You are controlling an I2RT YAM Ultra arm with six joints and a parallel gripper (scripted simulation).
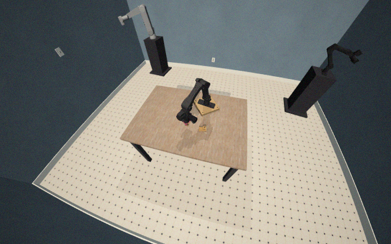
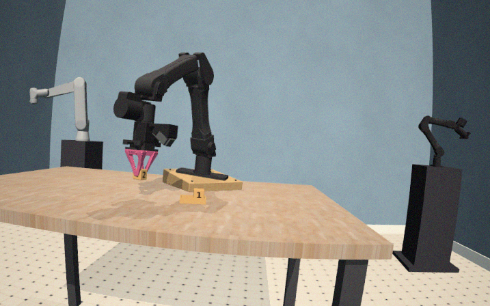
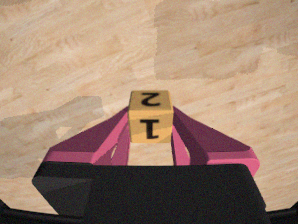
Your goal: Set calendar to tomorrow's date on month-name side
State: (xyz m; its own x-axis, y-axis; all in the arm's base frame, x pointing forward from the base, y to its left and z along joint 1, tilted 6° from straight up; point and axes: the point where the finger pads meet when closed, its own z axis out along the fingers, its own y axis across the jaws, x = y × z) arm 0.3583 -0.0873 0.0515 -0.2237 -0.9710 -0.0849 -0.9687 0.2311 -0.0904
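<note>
Now: the tan tray 150 mm to the left of my hand, 70 mm below it and 40 mm behind it. Round my hand: digit cube right at my hand.
</note>
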